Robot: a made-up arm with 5 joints.
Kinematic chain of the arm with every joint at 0, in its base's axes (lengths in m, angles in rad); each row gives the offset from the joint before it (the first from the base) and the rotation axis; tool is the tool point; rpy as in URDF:
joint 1: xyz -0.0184 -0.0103 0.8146 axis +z
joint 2: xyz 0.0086 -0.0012 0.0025 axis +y
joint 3: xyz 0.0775 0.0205 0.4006 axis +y
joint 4: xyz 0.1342 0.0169 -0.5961 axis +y
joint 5: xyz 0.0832 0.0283 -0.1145 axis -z
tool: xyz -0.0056 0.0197 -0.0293 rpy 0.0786 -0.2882 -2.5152
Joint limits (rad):
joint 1: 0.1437..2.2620
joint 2: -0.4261..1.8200
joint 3: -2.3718..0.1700
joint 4: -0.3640..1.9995
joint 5: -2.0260..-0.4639
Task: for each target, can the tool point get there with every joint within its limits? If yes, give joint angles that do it. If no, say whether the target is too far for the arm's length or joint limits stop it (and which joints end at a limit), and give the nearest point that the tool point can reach.
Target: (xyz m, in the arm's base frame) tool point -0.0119 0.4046 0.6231
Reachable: yes | joints 1.3700 -0.0517 -0.4598 1.3762 -0.6735
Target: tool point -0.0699 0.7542 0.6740
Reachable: yes | joints 1.5664 0.2680 -0.9203 0.3381 -1.7855
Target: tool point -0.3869 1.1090 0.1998
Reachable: no: too far | nearest point -0.3435 0.9772 0.2730 | short by 0.157 m
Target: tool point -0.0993 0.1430 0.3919
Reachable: yes | joints 1.6263 0.7895 -0.5051 1.4332 -0.9069
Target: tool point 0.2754 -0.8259 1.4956
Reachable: no: joint limits stop it (at a limit: joint 2, joint 3, joint 5) | nearest point 0.0949 -0.3248 0.8851 | short by 0.810 m
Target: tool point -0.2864 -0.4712 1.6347
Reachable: no: joint limits stop it (at a limit: joint 2, joint 3, joint 4, joint 5) | nearest point -0.0766 -0.1105 1.9627 | short by 0.531 m
